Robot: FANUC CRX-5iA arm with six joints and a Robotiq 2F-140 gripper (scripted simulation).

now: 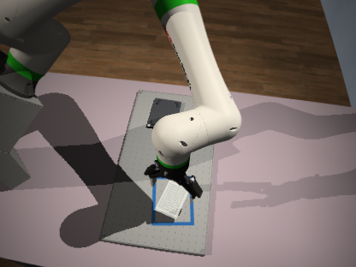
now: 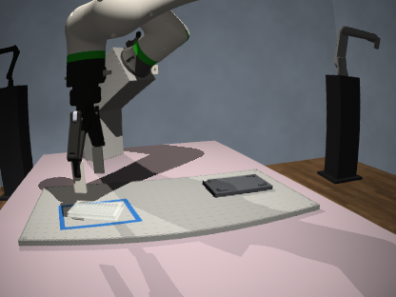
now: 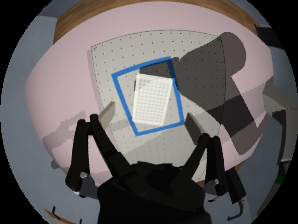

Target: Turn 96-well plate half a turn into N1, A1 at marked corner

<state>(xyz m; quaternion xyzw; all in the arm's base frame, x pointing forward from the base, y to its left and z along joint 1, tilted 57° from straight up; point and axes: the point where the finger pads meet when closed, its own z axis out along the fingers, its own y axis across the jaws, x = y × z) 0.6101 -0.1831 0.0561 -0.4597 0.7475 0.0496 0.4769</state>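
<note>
My gripper is now 8 cm above the white 96-well plate. From my hand the other things lie so: dark plate nest N1: 14 cm behind, 37 cm to the left, 8 cm below.
</note>
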